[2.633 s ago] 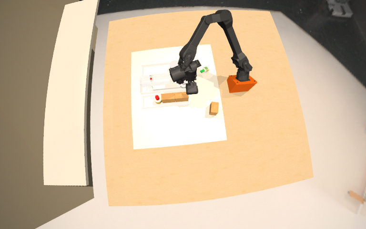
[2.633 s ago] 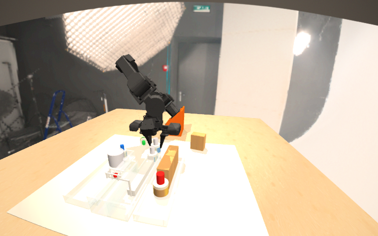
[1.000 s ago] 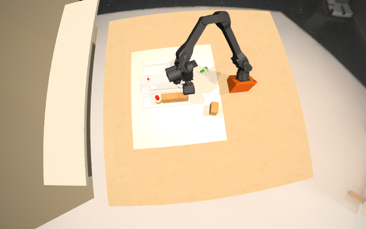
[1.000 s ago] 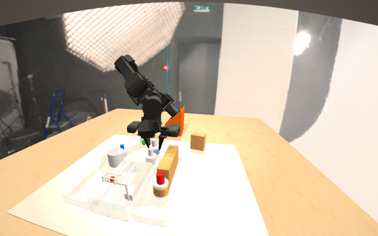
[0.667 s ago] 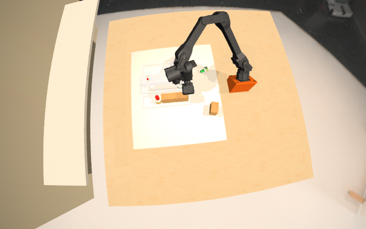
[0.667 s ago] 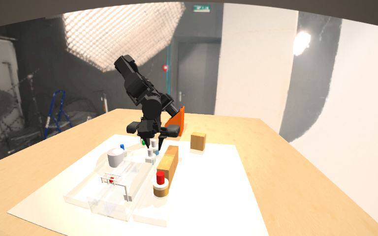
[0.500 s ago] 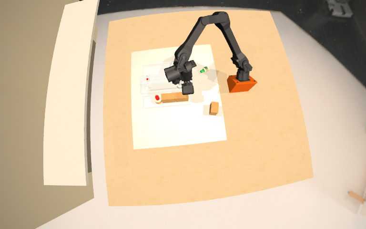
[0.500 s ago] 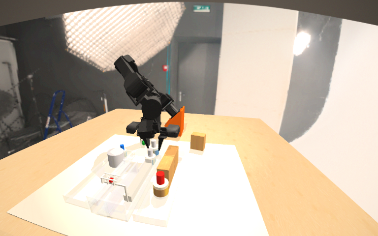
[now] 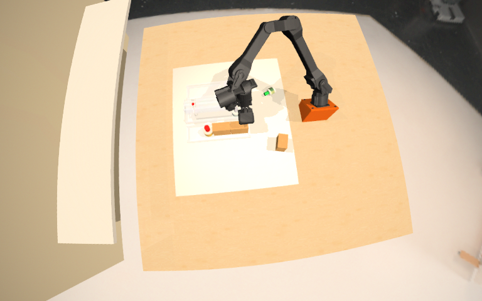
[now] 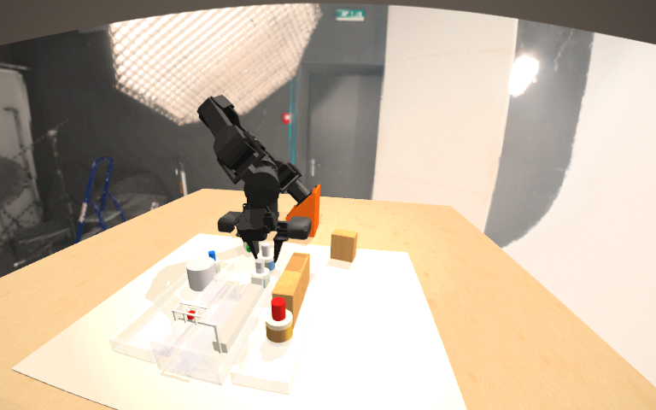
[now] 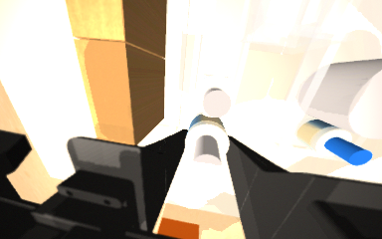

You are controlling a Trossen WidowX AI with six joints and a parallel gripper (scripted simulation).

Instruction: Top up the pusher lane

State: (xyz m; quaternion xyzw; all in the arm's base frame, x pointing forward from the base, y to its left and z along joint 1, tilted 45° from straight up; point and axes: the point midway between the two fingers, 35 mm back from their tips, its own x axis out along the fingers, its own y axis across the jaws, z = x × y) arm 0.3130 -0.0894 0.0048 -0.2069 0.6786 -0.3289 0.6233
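Right now the grey cylinder is 4 cm ahead of my gripper tip, 13 cm to the right of it and 2 cm below it.
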